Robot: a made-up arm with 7 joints.
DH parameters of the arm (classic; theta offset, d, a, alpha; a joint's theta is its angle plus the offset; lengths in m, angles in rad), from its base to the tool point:
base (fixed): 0.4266 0 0.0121 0
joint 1: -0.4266 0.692 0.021 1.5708
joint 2: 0 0.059 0.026 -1.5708
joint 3: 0 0.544 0.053 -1.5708
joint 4: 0 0.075 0.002 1.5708
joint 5: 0 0.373 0.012 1.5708
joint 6: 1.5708 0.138 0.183 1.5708
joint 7: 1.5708 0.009 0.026 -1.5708
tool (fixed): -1.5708 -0.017 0 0
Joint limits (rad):
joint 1: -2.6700..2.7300
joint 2: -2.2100..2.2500
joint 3: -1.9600..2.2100
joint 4: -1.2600..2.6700
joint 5: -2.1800..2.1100
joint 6: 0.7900..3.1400
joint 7: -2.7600..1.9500
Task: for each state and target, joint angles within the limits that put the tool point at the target. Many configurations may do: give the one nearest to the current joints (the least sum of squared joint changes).
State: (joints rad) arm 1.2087 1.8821 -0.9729 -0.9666 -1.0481 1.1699 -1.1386
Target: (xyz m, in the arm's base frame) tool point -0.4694 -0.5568 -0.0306
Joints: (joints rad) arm 1.0756 2.2500 -0.6279 -0.1785 -0.9365 0.7900 -1.0867
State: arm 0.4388 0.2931 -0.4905 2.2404 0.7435 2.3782 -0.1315
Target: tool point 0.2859 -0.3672 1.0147
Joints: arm 0.0223 -0.1807 -0.6198 2.2519 0.7480 1.8924 -0.1195
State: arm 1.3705 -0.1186 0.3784 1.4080 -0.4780 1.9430 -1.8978
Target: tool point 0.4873 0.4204 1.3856
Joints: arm 0.7632 -0.3250 0.0179 1.2769 -0.3088 1.7002 -1.8588
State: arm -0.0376 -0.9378 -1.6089 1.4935 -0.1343 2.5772 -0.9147
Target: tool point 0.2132 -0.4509 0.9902
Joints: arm -0.5838 -0.9994 -1.5394 1.8455 0.1784 3.0146 -0.9086
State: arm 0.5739 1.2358 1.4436 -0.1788 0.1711 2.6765 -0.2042
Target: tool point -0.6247 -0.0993 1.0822
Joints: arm 0.0701 1.2185 1.5160 0.0436 0.2984 2.5393 -0.1553
